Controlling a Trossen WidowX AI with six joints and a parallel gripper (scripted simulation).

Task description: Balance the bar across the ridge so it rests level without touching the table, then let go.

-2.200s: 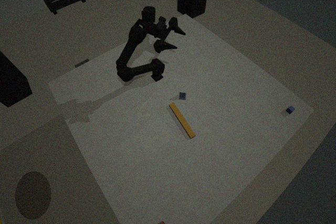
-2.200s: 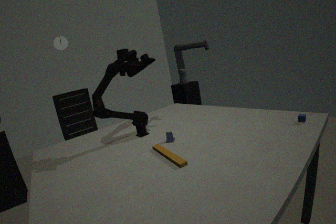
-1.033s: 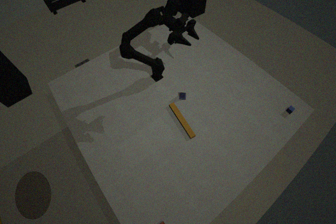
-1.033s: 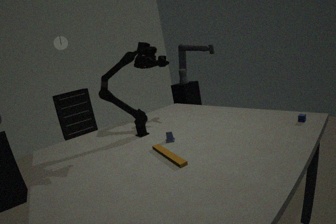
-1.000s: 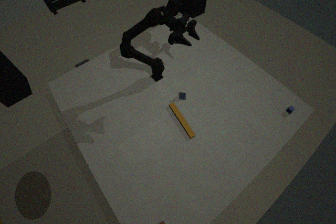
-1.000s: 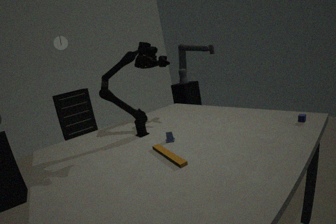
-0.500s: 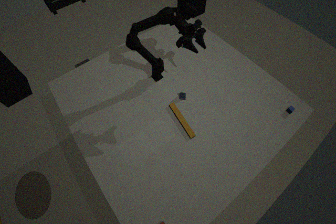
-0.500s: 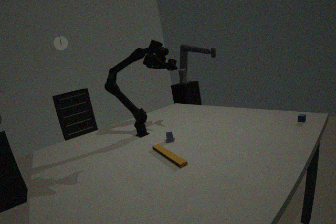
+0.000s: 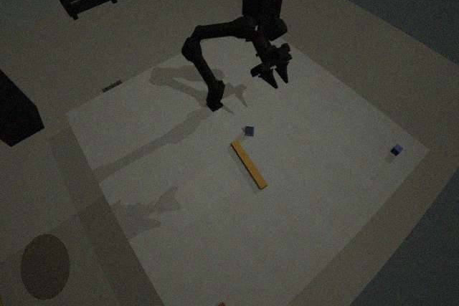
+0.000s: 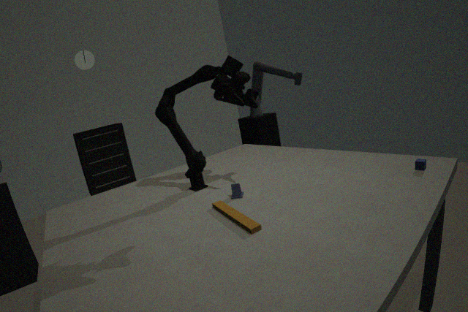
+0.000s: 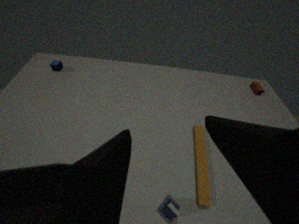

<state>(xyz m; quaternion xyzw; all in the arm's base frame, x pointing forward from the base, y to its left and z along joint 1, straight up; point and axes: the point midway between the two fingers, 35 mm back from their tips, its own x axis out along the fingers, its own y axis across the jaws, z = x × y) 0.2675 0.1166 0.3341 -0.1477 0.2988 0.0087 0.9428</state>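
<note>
Now: gripper tip 60 mm short of the yellow-orange bar, 190 mm to the left of it and 310 mm above it. The rest, counted from my gripper tip: blue cube: 440 mm ahead, 390 mm to the left, 300 mm below.
</note>
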